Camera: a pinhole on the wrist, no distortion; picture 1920 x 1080 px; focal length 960.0 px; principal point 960.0 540.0 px. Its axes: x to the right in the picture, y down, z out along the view. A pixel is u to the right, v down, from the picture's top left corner.
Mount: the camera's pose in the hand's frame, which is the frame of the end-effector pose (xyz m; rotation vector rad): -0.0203 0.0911 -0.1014 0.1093 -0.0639 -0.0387
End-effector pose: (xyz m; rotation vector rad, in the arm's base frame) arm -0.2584 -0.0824 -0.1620 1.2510 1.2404 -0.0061
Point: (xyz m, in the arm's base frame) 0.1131 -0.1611 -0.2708
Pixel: 1486 723
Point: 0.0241 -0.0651 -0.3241
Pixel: 1858 592
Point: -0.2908 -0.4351 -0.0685
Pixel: 292 91
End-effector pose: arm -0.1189 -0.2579 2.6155 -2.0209 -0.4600 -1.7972
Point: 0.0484 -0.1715 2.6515
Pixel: 1280 367
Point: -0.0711 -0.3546 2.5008
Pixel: 244 837
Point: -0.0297 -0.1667 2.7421
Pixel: 1738 64
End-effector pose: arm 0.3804 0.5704 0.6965 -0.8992 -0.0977 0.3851
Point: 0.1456 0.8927 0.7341
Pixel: 816 937
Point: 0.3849 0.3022 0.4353
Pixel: behind the camera
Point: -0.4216 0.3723 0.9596
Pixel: outside the picture
